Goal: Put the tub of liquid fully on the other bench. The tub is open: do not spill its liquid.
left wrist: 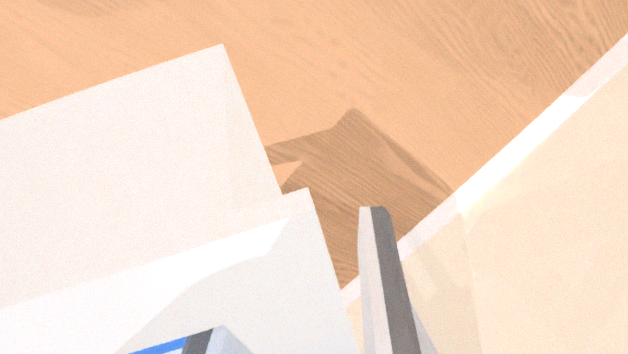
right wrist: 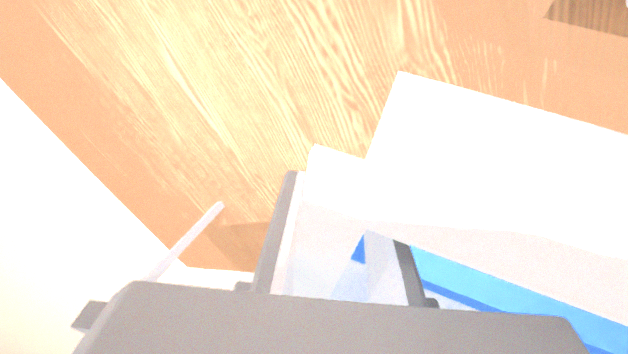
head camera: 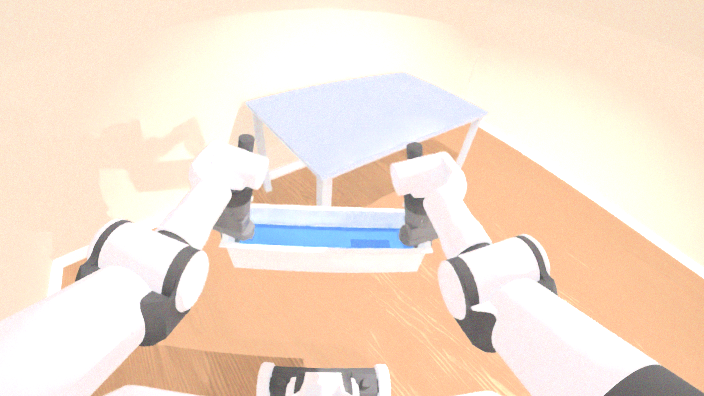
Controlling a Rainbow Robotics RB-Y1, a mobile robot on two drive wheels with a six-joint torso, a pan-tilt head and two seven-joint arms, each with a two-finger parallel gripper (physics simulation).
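Observation:
The white tub [head camera: 325, 261] [left wrist: 125, 150] [right wrist: 480, 150] hangs above the wooden floor, its rim close to level in the head view. Blue liquid [head camera: 305, 236] [right wrist: 505, 287] lies inside it, with a darker blue patch. My left gripper [head camera: 240, 239] [left wrist: 312, 226] is shut on the tub's end wall at the picture's left. My right gripper [head camera: 419, 240] [right wrist: 334, 187] is shut on the opposite end wall. The pale blue-grey bench [head camera: 370, 120] stands beyond the tub, apart from it, turned at an angle with a near corner toward the tub. The fingertips are partly hidden in the head view.
White bench legs [head camera: 324, 191] [head camera: 468, 140] stand on the wooden floor [head camera: 525, 210]. A pale wall [head camera: 125, 75] rises at the left and behind the bench. Another wall [head camera: 600, 150] with a white skirting runs along the right. A wall [left wrist: 555, 225] also shows beside the tub in the left wrist view.

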